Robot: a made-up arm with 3 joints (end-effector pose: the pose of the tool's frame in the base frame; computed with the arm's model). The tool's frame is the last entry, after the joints.
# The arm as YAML. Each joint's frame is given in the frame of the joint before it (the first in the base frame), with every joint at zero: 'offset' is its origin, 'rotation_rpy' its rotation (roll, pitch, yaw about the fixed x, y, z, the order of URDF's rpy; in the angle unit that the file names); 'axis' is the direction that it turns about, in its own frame. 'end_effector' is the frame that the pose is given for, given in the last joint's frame.
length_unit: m
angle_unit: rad
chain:
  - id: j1
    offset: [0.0, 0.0, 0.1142]
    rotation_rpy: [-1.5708, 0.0, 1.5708]
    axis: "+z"
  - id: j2
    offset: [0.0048, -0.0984, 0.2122]
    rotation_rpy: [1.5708, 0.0, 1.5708]
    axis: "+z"
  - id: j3
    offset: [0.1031, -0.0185, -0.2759]
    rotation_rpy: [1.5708, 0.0, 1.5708]
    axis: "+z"
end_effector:
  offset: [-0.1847, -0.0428, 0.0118]
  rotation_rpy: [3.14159, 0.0, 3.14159]
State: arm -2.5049 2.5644 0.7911
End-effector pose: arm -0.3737 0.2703 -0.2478 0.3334 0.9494 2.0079
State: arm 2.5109 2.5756 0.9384
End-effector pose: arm -0.3524 0.4455 0.2594 0.9689 -0.3798 2.2260
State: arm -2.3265 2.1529 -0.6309
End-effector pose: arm -0.4142 0.1346 -0.0293 -1.5698 -0.5907 -2.4844
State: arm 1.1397 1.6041 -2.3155
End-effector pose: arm -0.3245 0.1168 0.2849 0.9398 1.3651 0.8856
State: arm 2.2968 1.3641 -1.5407
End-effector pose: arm -0.3109 0.0653 0.1736 -0.7519 1.5547 -0.4377
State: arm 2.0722 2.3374 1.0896
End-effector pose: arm -0.3408 0.3330 0.4501 1.4534 -0.6201 2.1364
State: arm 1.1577 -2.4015 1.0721
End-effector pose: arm -0.1859 0.0284 0.6221 0.5477 -1.8503 0.6804
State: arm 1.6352 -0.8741 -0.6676
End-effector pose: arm -0.0021 0.1823 0.2932 -1.7516 -0.1388 1.2048
